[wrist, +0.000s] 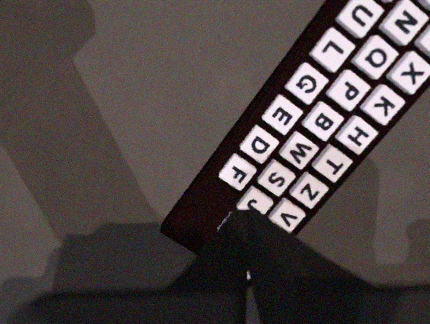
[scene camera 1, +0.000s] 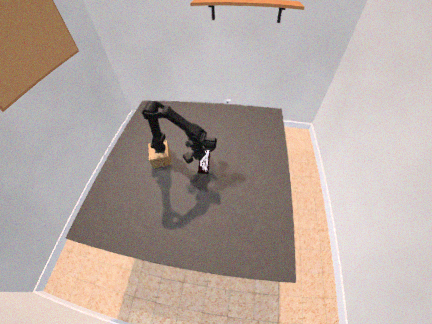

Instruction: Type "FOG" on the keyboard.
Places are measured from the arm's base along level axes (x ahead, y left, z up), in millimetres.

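Pixels of known places: gripper, fingertip midpoint: [wrist: 243, 221] [scene camera 1: 199, 160]; arm's base, origin of the base link: [scene camera 1: 160, 148].
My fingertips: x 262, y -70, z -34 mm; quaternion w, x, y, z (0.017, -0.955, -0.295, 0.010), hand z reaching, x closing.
Note:
For each thing: its middle in the pictures, then the offset to it from my fingertips. Level surfaces: height alone.
- dark keyboard, body centre: [wrist: 312, 126] [scene camera 1: 204, 160] 60 mm down, 21 mm ahead, 41 mm left
- F key, body centre: [wrist: 237, 172] 54 mm down, 1 mm ahead, 1 mm left
- G key, body centre: [wrist: 306, 83] 54 mm down, 3 mm ahead, 55 mm left
- J key, body centre: [wrist: 254, 204] 54 mm down, 19 mm ahead, 9 mm right
- V key, body centre: [wrist: 286, 215] 54 mm down, 37 mm ahead, 5 mm right
- dark table top, its level: 68 mm down
A dark keyboard [scene camera 1: 203, 170] [wrist: 192, 215] with white letter keys lies on the dark table top, running diagonally in the wrist view. There the F key [wrist: 237, 172] sits at the lower end of the outer row and the G key [wrist: 306, 83] farther up that row. The O key does not show. My gripper [scene camera 1: 201, 154] [wrist: 243, 221] is shut and empty, pointing down at the keyboard's lower end. Its fingertips partly cover the J key [wrist: 254, 200], beside the V key [wrist: 287, 218], and hide that end's corner. Whether they touch a key, I cannot tell.
The arm stands on a wooden block [scene camera 1: 160, 156] left of the keyboard on the dark table top [scene camera 1: 245, 235]. Arm shadows fall around the keyboard. A wall shelf [scene camera 1: 247, 4] is at the top, and a brown panel [scene camera 1: 35, 50] is at the upper left.

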